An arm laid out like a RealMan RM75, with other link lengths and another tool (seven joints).
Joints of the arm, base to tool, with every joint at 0 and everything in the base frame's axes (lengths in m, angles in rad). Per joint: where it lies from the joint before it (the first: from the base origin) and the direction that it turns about. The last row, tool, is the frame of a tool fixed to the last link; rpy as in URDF.
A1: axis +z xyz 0 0 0.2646
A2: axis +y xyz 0 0 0
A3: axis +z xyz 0 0 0.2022
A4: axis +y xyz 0 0 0
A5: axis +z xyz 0 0 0.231
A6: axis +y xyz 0 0 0
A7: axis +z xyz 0 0 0.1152
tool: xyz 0.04 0.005 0.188 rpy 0 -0.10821 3.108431
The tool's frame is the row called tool.
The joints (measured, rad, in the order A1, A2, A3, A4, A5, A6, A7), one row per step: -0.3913 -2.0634 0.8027 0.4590 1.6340 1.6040 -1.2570; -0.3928 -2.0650 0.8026 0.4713 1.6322 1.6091 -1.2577; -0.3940 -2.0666 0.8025 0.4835 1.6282 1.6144 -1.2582; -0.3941 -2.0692 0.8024 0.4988 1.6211 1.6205 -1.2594; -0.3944 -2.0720 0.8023 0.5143 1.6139 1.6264 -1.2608; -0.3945 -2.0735 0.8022 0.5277 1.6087 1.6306 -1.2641; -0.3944 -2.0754 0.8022 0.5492 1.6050 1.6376 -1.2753; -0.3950 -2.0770 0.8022 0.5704 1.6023 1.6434 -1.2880; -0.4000 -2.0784 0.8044 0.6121 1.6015 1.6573 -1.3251; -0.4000 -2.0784 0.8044 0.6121 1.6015 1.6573 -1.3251; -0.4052 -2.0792 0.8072 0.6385 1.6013 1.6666 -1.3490; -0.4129 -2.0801 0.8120 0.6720 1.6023 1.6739 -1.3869
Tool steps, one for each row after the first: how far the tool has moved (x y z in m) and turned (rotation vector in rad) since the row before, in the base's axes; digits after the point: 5 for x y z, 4 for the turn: 0.00322 0.00051 0.00230 0.0056 0.0003 -0.0122; 0.00336 0.00069 0.00282 0.0072 -0.0012 -0.0118; 0.00396 0.00097 0.00385 0.0101 -0.0034 -0.0124; 0.00410 0.00094 0.00384 0.0101 -0.0035 -0.0126; 0.00294 0.00094 0.00326 0.0074 -0.0019 -0.0089; 0.00402 0.00085 0.00420 0.0048 -0.0021 -0.0110; 0.00385 0.00099 0.00389 0.0034 -0.0012 -0.0098; 0.00861 0.00104 0.00644 -0.0066 -0.0028 -0.0188; 0.00000 0.00000 0.00000 0.0000 0.0000 0.0000; 0.00640 0.00022 0.00355 -0.0063 -0.0010 -0.0147; 0.00763 0.00113 0.00364 -0.0128 -0.0003 -0.0121
